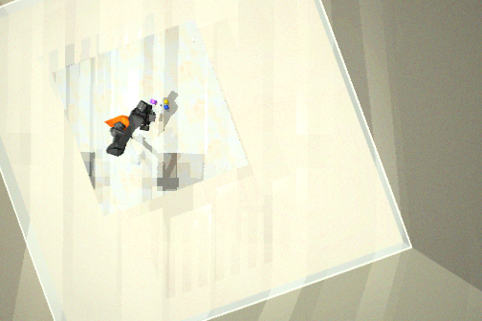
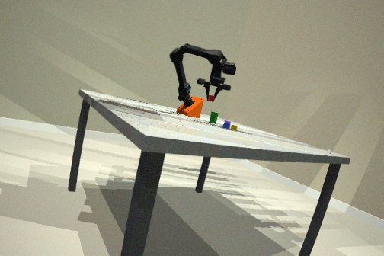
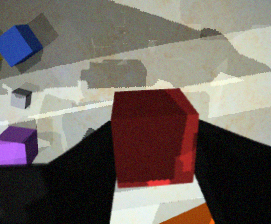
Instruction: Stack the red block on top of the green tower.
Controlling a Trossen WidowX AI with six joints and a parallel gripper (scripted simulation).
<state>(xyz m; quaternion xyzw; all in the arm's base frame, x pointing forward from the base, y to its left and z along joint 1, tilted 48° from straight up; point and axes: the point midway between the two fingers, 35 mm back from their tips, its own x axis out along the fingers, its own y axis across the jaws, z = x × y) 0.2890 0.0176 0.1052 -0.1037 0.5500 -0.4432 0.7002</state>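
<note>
Right now the green block is 110 mm to the left of my gripper tip, 80 mm below it and 70 mm behind it. The rest, counted from my gripper tip: purple block 160 mm to the left, 120 mm below, 10 mm ahead; red block 10 mm above; yellow block 130 mm to the left, 120 mm below, 110 mm ahead.
</note>
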